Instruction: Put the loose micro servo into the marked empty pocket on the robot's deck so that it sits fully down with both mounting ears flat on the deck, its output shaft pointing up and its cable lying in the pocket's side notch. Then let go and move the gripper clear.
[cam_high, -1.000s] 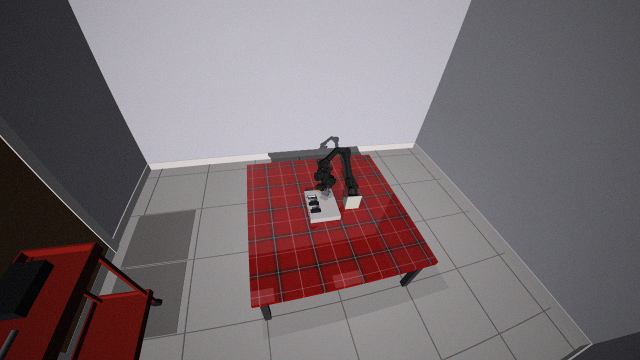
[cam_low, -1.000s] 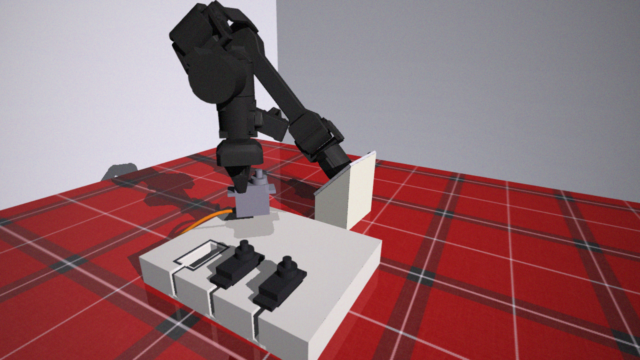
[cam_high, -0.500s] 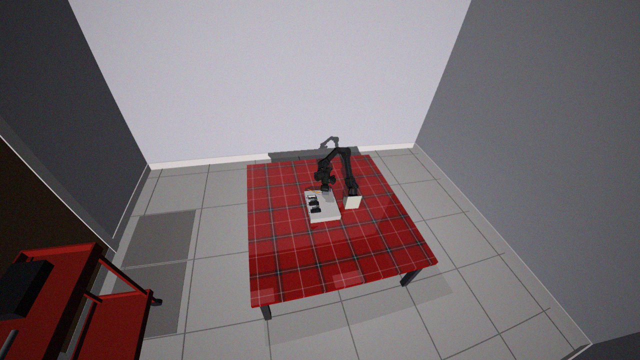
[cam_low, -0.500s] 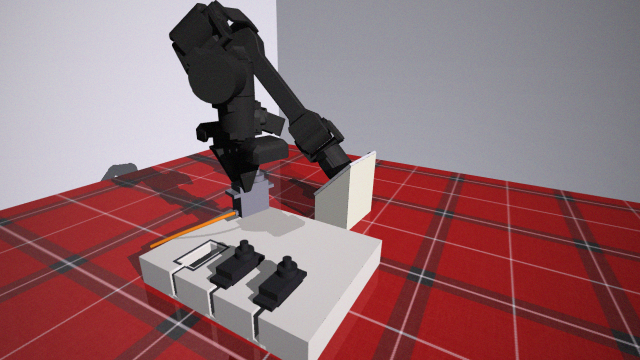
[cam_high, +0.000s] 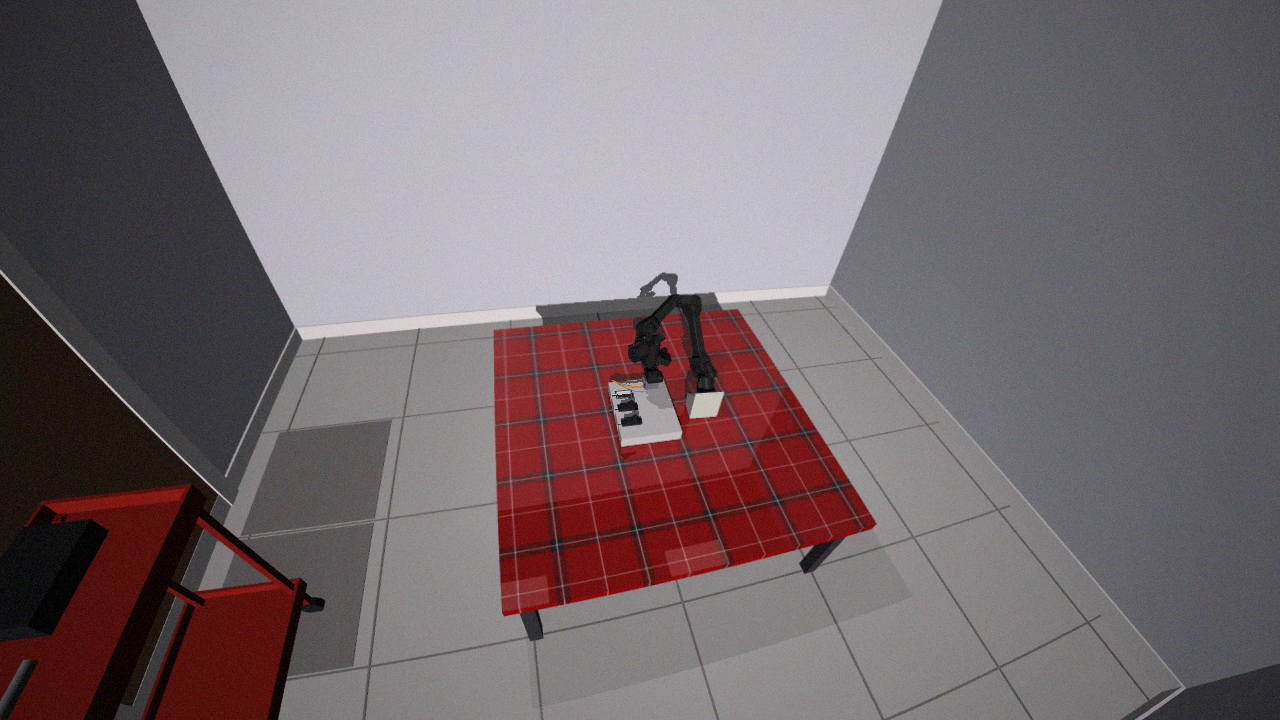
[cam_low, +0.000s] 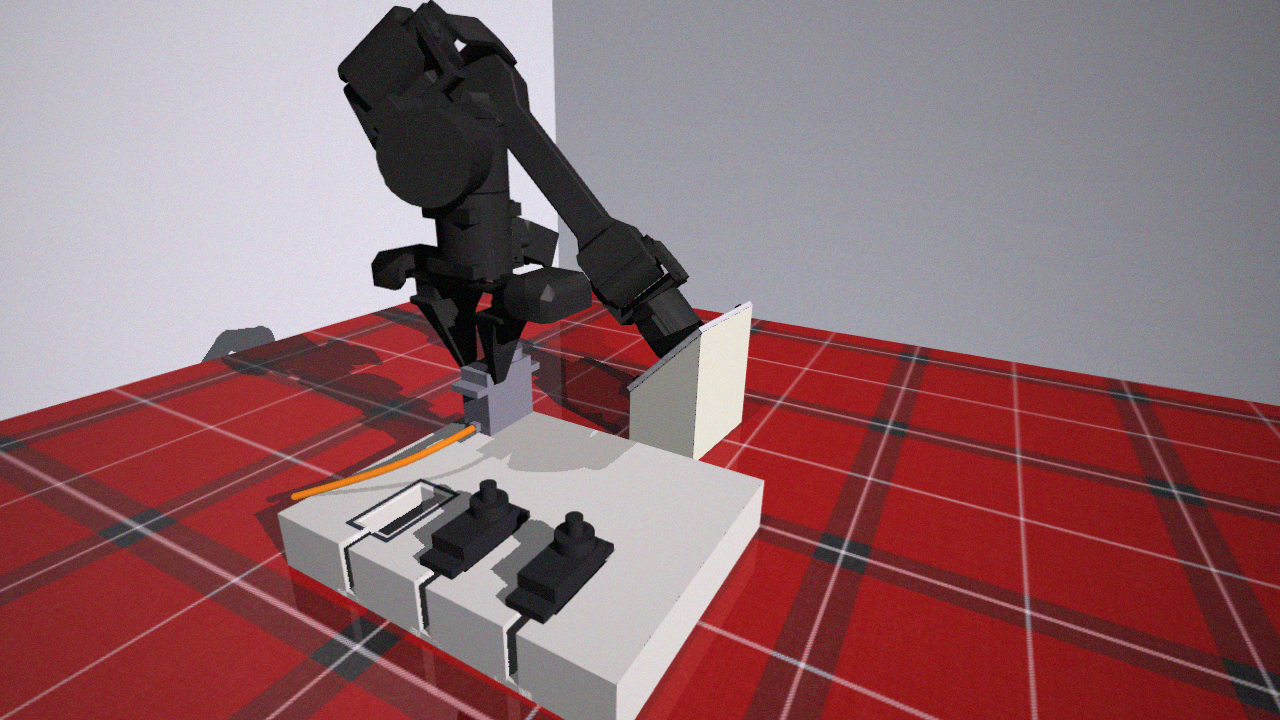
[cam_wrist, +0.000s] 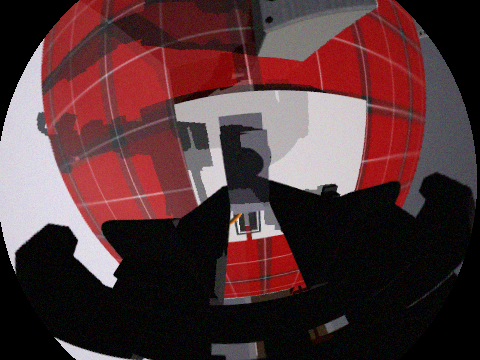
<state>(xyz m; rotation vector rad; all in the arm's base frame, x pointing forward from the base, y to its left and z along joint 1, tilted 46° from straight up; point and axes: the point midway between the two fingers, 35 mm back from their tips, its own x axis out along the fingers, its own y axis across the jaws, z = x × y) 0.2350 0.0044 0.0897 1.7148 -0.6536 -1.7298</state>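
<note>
Right now the white deck is 100 mm below my gripper tip, 70 mm to the left of it and 20 mm behind it.
</note>
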